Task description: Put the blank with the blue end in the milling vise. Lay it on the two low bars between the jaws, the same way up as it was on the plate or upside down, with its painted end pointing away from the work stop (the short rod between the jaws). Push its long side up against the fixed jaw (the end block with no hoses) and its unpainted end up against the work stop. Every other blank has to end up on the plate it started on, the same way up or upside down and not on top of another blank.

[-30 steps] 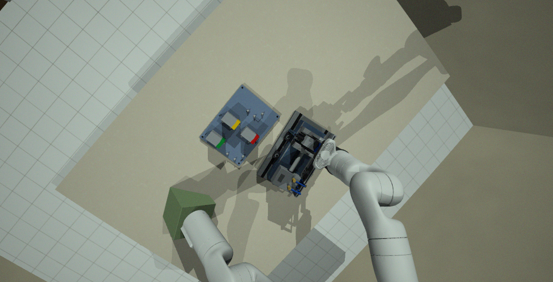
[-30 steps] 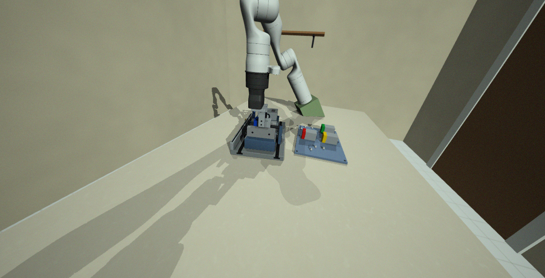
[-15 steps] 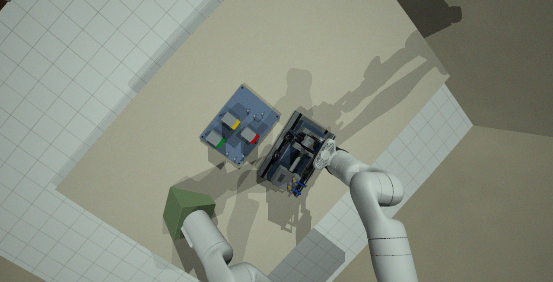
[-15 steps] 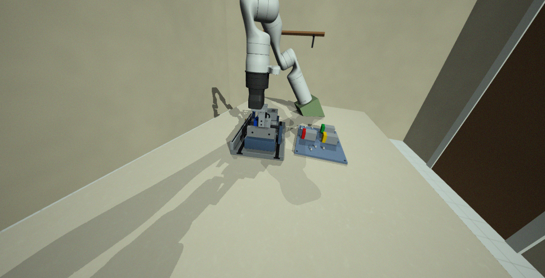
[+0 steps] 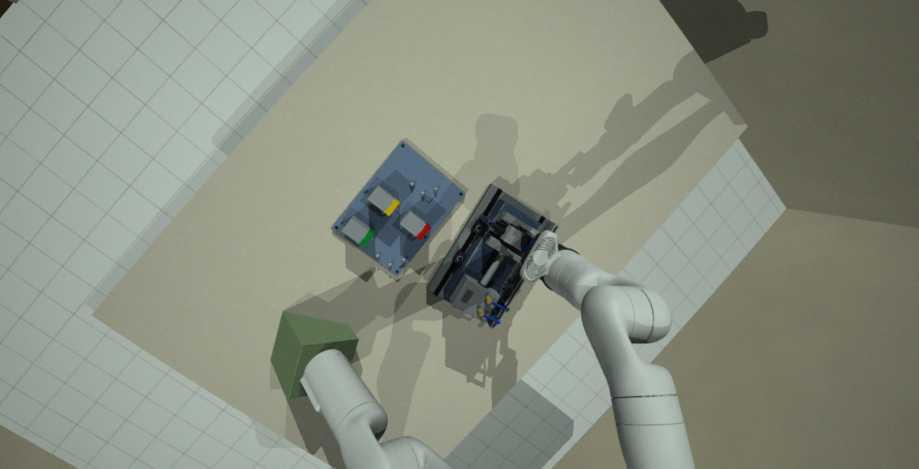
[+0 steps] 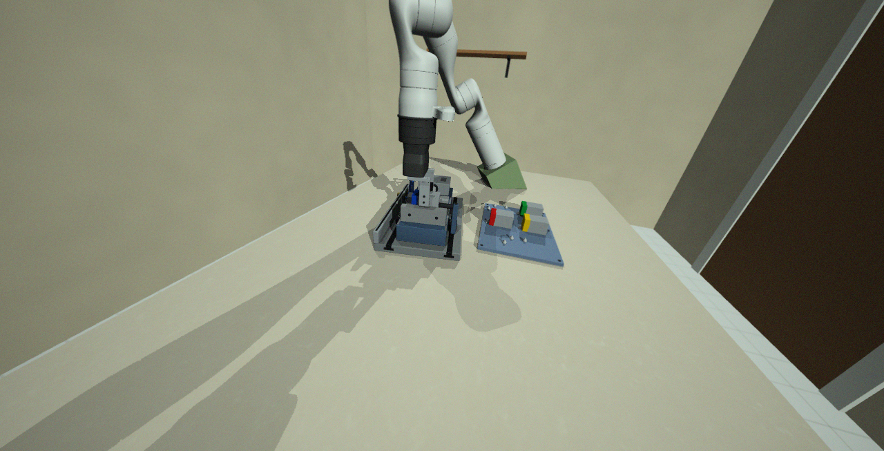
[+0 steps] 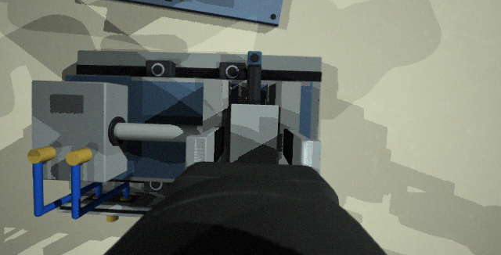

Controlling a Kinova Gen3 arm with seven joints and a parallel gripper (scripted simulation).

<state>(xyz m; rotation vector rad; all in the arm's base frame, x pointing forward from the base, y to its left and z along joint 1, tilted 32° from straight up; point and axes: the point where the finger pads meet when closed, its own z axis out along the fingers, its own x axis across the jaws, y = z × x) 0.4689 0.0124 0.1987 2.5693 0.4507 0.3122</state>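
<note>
The blue-ended blank is 20 mm below my hand. Round my hand: work stop (40 mm to the left, 30 mm below, 10 mm behind); then moving jaw (40 mm below, 30 mm behind, 10 mm to the right); then fixed jaw (40 mm below, 30 mm ahead, 10 mm to the left).
</note>
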